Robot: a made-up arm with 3 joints. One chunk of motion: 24 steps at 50 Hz.
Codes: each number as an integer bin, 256 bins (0 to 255) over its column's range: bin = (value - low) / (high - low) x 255, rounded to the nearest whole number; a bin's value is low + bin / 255 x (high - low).
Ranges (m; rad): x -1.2..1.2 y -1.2..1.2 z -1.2..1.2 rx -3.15..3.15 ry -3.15..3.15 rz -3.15..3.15
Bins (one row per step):
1: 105 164 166 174 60 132
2: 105 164 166 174 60 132
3: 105 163 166 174 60 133
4: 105 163 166 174 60 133
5: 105 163 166 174 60 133
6: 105 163 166 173 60 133
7: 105 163 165 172 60 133
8: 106 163 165 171 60 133
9: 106 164 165 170 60 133
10: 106 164 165 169 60 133
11: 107 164 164 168 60 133
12: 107 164 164 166 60 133
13: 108 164 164 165 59 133
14: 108 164 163 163 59 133
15: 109 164 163 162 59 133
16: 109 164 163 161 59 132
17: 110 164 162 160 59 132
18: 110 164 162 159 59 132
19: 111 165 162 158 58 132
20: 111 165 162 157 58 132
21: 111 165 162 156 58 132
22: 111 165 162 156 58 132
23: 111 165 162 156 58 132
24: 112 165 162 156 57 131
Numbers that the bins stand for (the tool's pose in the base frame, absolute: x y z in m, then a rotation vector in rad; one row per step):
1: -0.2118 0.3435 0.3624 1.1488 -1.6676 0.1112
2: -0.2118 0.3435 0.3624 1.1488 -1.6676 0.1112
3: -0.2118 0.3341 0.3624 1.1488 -1.6676 0.1359
4: -0.2118 0.3341 0.3624 1.1488 -1.6676 0.1359
5: -0.2118 0.3341 0.3624 1.1488 -1.6676 0.1359
6: -0.2118 0.3341 0.3624 1.1241 -1.6676 0.1359
7: -0.2118 0.3341 0.3529 1.0994 -1.6676 0.1359
8: -0.2024 0.3341 0.3529 1.0747 -1.6676 0.1359
9: -0.2024 0.3435 0.3529 1.0500 -1.6676 0.1359
10: -0.2024 0.3435 0.3529 1.0253 -1.6676 0.1359
11: -0.1929 0.3435 0.3435 1.0006 -1.6676 0.1359
12: -0.1929 0.3435 0.3435 0.9512 -1.6676 0.1359
13: -0.1835 0.3435 0.3435 0.9265 -1.6924 0.1359
14: -0.1835 0.3435 0.3341 0.8771 -1.6924 0.1359
15: -0.1741 0.3435 0.3341 0.8524 -1.6924 0.1359
16: -0.1741 0.3435 0.3341 0.8276 -1.6924 0.1112
17: -0.1647 0.3435 0.3247 0.8029 -1.6924 0.1112
18: -0.1647 0.3435 0.3247 0.7782 -1.6924 0.1112
19: -0.1553 0.3529 0.3247 0.7535 -1.7171 0.1112
20: -0.1553 0.3529 0.3247 0.7288 -1.7171 0.1112
21: -0.1553 0.3529 0.3247 0.7041 -1.7171 0.1112
22: -0.1553 0.3529 0.3247 0.7041 -1.7171 0.1112
23: -0.1553 0.3529 0.3247 0.7041 -1.7171 0.1112
24: -0.1459 0.3529 0.3247 0.7041 -1.7418 0.0865

